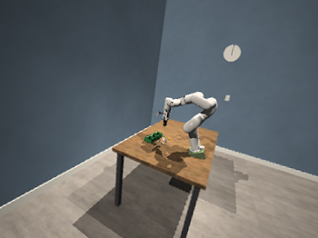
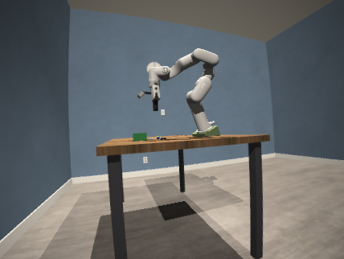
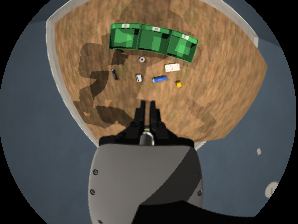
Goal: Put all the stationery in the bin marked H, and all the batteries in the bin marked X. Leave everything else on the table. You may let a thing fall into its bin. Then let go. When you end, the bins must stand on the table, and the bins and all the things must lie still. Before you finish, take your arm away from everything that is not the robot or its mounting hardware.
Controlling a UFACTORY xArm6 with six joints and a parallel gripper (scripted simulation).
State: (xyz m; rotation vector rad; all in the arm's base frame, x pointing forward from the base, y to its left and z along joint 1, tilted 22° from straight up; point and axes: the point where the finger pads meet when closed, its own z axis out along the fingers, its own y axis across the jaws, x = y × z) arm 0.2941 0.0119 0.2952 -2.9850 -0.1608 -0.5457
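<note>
The bin lies 120 mm ahead of my hand and 200 mm below it. Round my hand: blue battery: 20 mm behind, 50 mm to the right, 210 mm below; then pale patterned piece: 30 mm ahead, 80 mm to the right, 210 mm below; then white ring: 40 mm ahead, 30 mm to the left, 220 mm below.
</note>
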